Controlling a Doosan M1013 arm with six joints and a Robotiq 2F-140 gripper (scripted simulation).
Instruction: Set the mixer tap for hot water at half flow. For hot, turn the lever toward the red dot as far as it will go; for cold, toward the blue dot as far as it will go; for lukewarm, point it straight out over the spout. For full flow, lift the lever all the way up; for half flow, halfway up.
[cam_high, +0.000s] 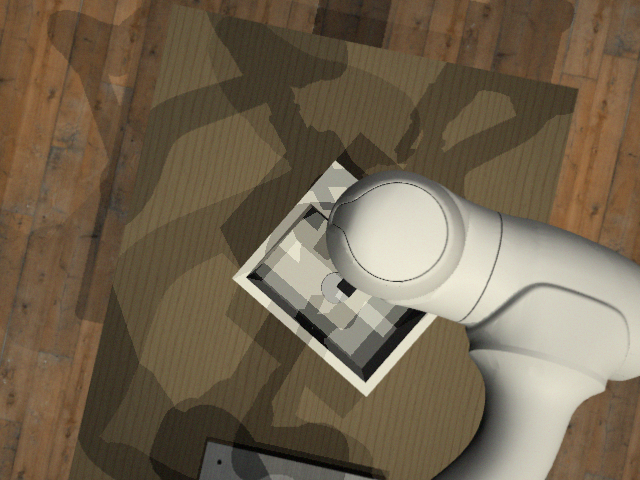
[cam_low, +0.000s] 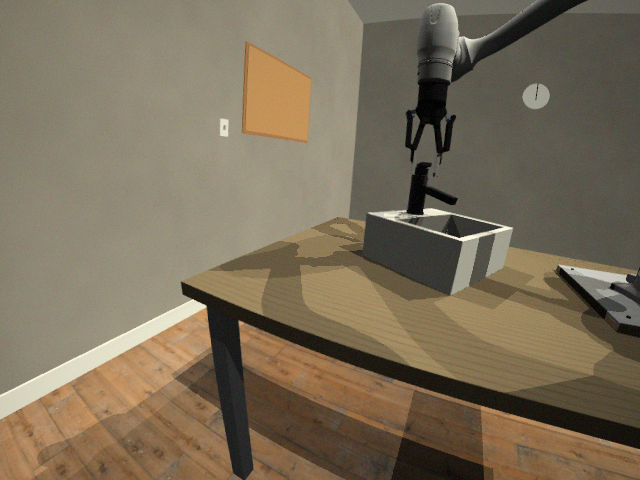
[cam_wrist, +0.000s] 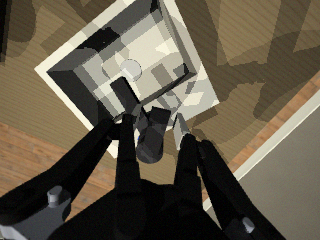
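Right now my hand is 2 cm to the left of the lever. Round my hand: black mixer tap (5 cm below, 4 cm to the right, 1 cm behind); white sink (24 cm below, 9 cm behind, 2 cm to the left).
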